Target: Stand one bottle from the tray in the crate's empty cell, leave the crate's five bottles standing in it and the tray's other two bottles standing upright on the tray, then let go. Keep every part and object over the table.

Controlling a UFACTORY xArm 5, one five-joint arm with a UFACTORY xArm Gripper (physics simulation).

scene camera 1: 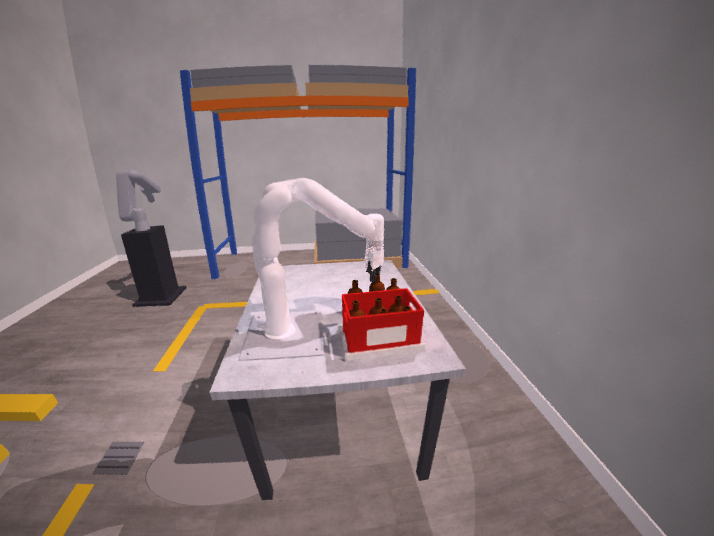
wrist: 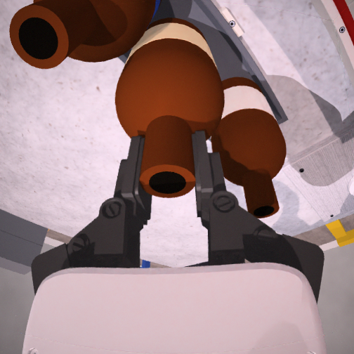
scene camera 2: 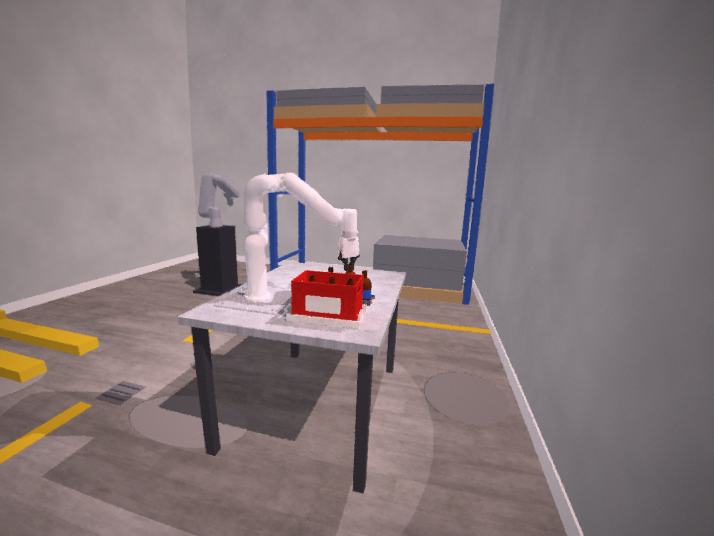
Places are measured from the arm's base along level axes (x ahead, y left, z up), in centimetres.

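Where they show: gripper, between the fingertips: [scene camera 1: 374, 280] [scene camera 2: 349, 270]; arm's base, origin of its link: [scene camera 1: 279, 331] [scene camera 2: 257, 296].
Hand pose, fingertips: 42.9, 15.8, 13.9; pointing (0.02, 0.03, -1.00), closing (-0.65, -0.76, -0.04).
Observation:
Each offset is from my fingertips to the top centre of the thing, as dx, dy, dz. "spot": to the spot under its first point. Level surfaces: height alone.
My gripper [scene camera 1: 374, 275] [scene camera 2: 348, 264] [wrist: 170, 150] is shut on the neck of the middle tray bottle @(+1.0, -0.7, +3.3) [scene camera 1: 377, 285] [scene camera 2: 351, 269] [wrist: 167, 90], a brown one with a cream label. That bottle is upright, and its mouth stands a little higher than its neighbours'. A blue-labelled bottle @(+8.6, -1.7, +1.0) [scene camera 1: 393, 285] [scene camera 2: 366, 283] [wrist: 97, 47] and a white-labelled bottle @(-9.3, -1.2, +1.0) [scene camera 1: 354, 288] [scene camera 2: 330, 270] [wrist: 250, 140] stand either side of it. Part of the dark grey tray [wrist: 230, 50] shows below them. The red crate @(-2.2, -25.1, +2.5) [scene camera 1: 354, 337] [scene camera 2: 298, 297] holds several brown bottles; its empty cell cannot be made out.
The crate stands on a pale base @(spot: -4.0, -35.6, -13.4) [scene camera 1: 380, 353] on the table @(dz -15.0) [scene camera 1: 276, 375], in front of the tray bottles in the scene views. The arm's base plate [scene camera 1: 259, 346] lies left of the crate. A blue and orange rack [scene camera 1: 410, 173] stands behind the table.

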